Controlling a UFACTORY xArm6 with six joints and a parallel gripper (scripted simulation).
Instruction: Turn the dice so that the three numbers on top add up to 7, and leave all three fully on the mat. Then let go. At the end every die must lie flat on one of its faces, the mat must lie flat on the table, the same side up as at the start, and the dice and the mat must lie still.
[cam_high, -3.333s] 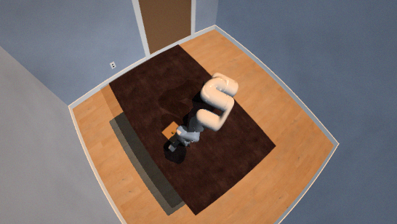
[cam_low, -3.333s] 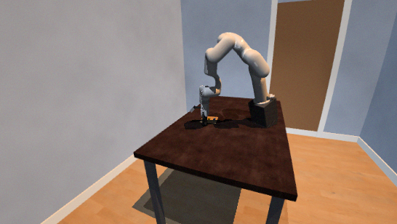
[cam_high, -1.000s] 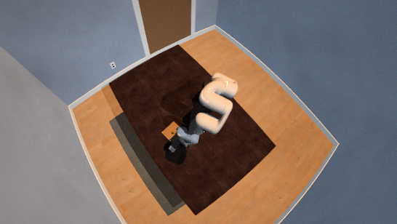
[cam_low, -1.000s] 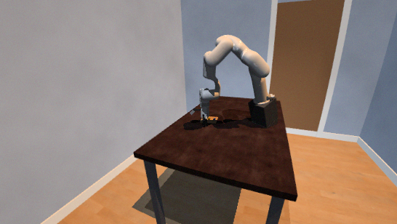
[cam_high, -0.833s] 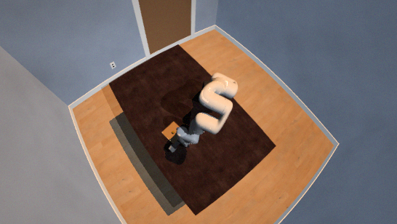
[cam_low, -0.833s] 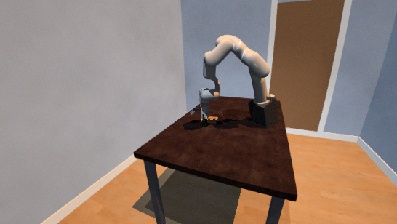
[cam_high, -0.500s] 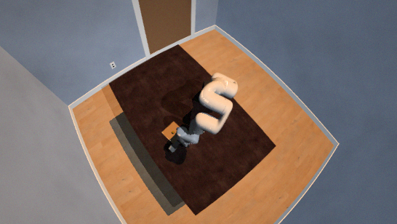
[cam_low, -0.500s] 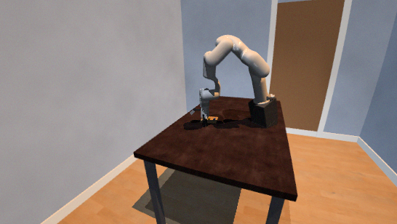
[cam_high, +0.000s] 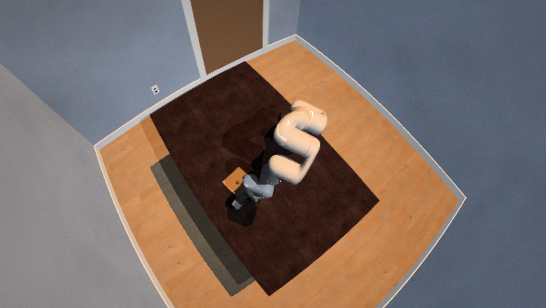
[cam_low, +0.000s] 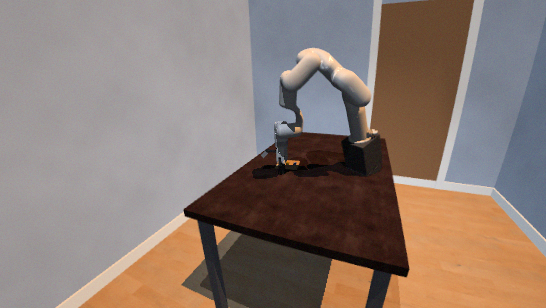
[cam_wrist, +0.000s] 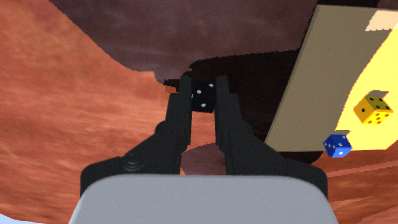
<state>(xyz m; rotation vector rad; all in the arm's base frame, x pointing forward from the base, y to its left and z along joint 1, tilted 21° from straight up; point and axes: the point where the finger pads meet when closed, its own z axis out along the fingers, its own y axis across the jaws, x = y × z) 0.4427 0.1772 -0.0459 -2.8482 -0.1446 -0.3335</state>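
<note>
Right now the yellow die is 13 cm to the right of my hand, 1 cm below it and 1 cm ahead of it. From my hand the other things lie so: mat: 13 cm to the right, 2 cm below, 1 cm ahead; blue die: 13 cm to the right, 4 cm behind, 1 cm below; black die: 1 cm below.
</note>
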